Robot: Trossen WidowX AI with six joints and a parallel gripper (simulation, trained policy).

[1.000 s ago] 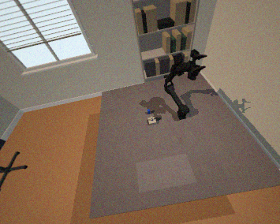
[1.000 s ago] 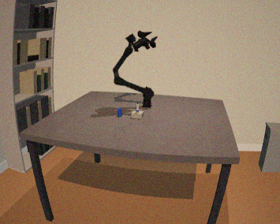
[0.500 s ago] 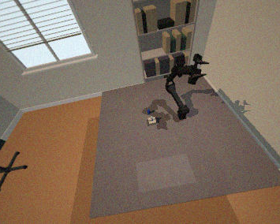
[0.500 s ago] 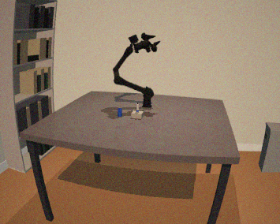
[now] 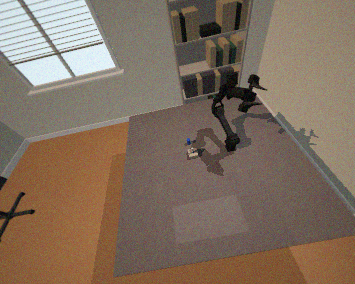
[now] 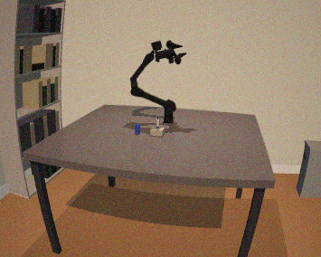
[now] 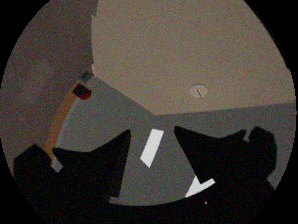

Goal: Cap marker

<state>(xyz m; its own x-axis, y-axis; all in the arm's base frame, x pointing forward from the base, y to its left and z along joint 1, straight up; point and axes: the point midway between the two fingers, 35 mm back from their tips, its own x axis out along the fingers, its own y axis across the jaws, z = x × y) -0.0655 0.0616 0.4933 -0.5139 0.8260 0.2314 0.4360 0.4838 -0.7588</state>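
My gripper tip is now 390 mm short of the blue cap, 210 mm to the left of it and 480 mm above it. Round my gripper tip: pale holder block 370 mm ahead, 100 mm to the right, 490 mm below.
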